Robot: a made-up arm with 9 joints. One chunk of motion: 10 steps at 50 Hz.
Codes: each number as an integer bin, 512 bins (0 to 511) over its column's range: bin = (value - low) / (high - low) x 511, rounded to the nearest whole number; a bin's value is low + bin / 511 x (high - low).
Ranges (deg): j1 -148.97..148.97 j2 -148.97..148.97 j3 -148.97..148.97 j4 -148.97..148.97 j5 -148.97..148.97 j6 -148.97..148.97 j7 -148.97..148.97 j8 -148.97..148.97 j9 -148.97..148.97
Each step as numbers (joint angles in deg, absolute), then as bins.
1 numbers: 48.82 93.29 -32.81 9.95 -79.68 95.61 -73.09 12.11 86.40
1 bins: 339 416 199 273 119 419 130 276 404
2 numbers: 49.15 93.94 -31.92 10.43 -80.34 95.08 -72.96 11.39 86.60
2 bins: 340 417 201 273 118 419 130 275 404
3 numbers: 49.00 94.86 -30.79 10.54 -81.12 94.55 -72.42 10.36 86.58
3 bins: 340 418 203 274 116 418 131 273 404
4 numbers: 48.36 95.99 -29.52 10.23 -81.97 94.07 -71.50 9.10 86.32
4 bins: 338 420 205 273 115 417 133 271 404
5 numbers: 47.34 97.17 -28.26 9.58 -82.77 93.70 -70.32 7.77 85.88
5 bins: 337 422 207 272 114 416 135 269 403
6 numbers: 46.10 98.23 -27.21 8.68 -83.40 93.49 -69.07 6.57 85.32
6 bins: 335 424 209 270 112 416 137 267 402
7 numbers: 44.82 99.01 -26.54 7.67 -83.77 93.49 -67.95 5.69 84.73
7 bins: 332 425 210 269 112 416 139 265 401
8 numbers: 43.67 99.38 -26.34 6.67 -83.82 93.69 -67.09 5.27 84.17
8 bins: 330 426 210 267 112 416 140 265 400
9 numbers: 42.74 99.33 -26.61 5.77 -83.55 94.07 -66.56 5.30 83.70
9 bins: 329 426 210 265 112 417 141 265 399
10 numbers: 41.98 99.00 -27.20 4.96 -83.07 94.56 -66.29 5.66 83.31
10 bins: 328 425 209 264 113 418 142 265 398
